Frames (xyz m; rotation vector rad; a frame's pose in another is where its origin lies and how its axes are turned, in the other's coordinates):
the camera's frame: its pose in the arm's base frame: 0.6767 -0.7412 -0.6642 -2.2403 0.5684 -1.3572
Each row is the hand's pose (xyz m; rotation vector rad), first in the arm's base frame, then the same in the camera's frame.
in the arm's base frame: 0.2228 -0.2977 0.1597 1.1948 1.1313 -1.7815
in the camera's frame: 0.1396 -0.7834 -0.6696 0.9203 2.3618 1.3518
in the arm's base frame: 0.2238 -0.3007 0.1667 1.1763 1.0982 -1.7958
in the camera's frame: 0.1467 -0.7851 -0.6721 0.9486 2.3502 1.3198
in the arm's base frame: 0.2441 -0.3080 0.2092 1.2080 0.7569 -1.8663
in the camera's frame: 0.1896 -0.8059 -0.6725 1.2458 2.3852 1.0568
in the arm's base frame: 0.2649 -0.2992 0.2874 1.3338 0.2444 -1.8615
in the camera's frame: 0.2489 -0.8603 -0.6844 1.6993 2.4402 0.6714
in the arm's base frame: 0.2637 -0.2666 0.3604 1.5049 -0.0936 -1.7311
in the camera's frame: 0.2818 -0.9286 -0.7099 -1.9083 -2.3016 -0.4183
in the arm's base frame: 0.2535 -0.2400 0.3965 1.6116 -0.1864 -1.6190
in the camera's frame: 0.2880 -0.9698 -0.7293 -1.8974 -2.1487 -0.3730
